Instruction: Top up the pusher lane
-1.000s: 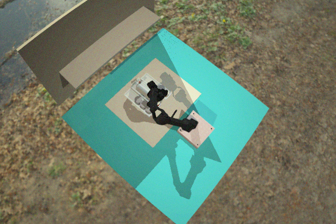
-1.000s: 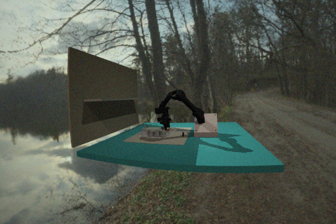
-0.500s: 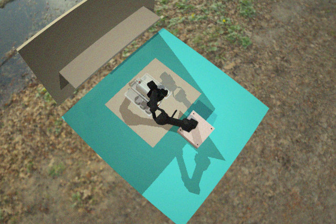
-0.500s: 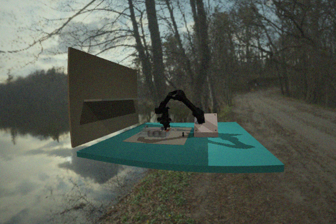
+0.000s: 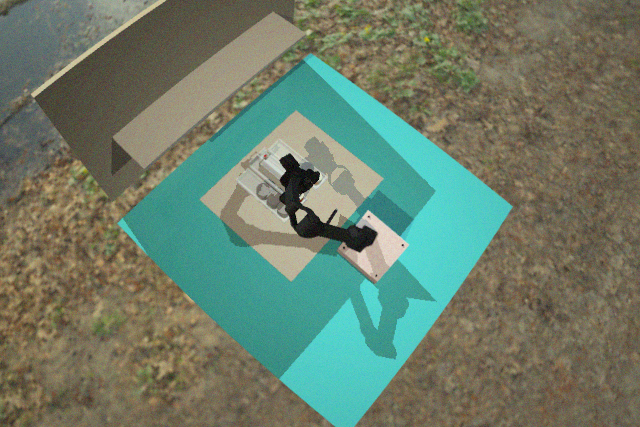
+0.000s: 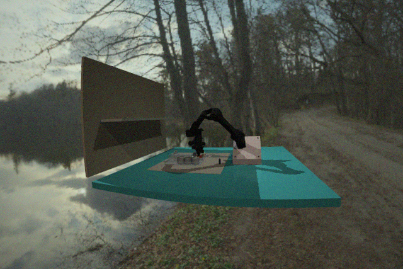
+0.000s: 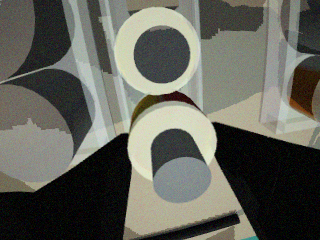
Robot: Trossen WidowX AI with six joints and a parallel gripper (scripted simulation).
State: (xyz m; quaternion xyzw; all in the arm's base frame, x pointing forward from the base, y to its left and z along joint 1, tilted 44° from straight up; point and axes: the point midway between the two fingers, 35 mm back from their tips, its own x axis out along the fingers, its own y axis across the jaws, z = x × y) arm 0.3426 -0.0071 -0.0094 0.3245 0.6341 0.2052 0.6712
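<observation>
Right now my gripper tip is 150 mm short of the lane rack, 40 mm to the left of it and 30 mm above it. The rest, counted from my gripper tip: tan shelf wall 610 mm ahead, 350 mm above, 100 mm to the right.
</observation>
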